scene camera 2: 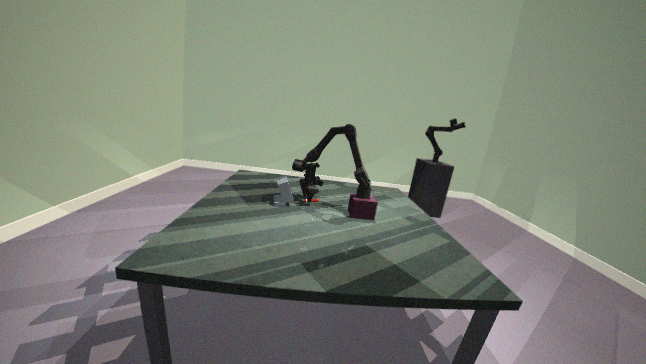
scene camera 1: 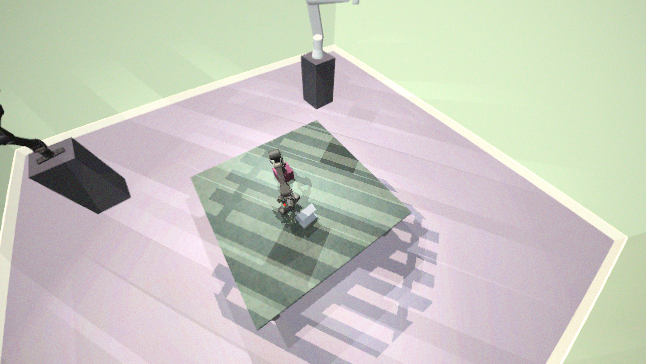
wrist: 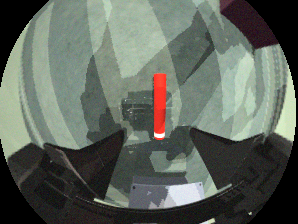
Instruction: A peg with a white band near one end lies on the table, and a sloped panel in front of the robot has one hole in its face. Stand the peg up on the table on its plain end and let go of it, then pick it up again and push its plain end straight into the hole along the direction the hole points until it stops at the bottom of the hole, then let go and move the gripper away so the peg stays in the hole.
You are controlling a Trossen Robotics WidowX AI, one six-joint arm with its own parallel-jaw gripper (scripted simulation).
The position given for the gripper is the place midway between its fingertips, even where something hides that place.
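Note:
Holding nothing, the gripper (wrist: 158, 132) is open. The scene also shows a red peg (wrist: 159, 80).

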